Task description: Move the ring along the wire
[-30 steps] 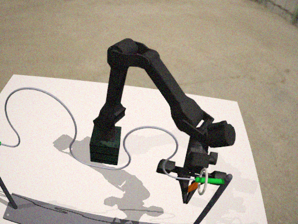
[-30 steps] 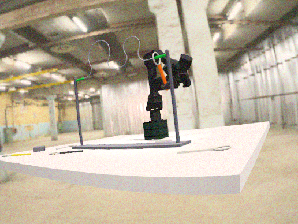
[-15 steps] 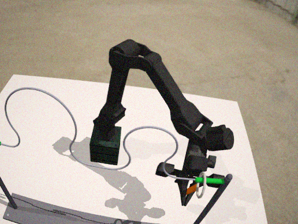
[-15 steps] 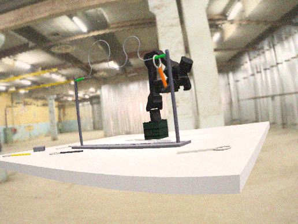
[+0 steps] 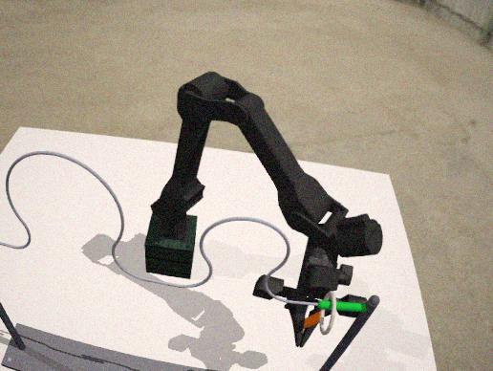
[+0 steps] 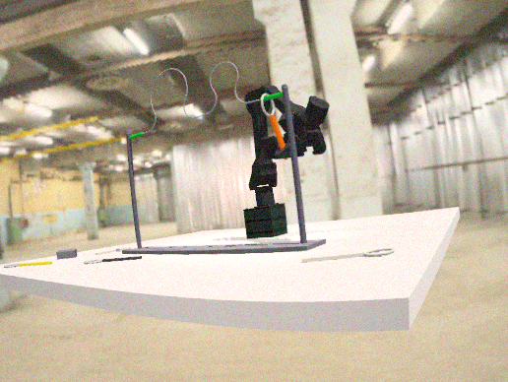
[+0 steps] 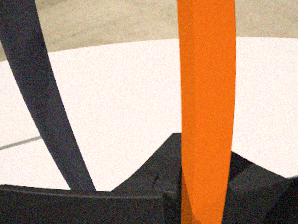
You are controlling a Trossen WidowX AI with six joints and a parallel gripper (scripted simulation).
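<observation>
Now: the orange-handled ring 9 cm above my gripper tip. Round my gripper tip: grey block 23 cm ahead, 75 cm to the right, 21 cm below; pale ring tool 17 cm ahead, 27 cm to the left, 22 cm below; yellow-handled ring tool 44 cm ahead, 68 cm to the right, 22 cm below.
</observation>
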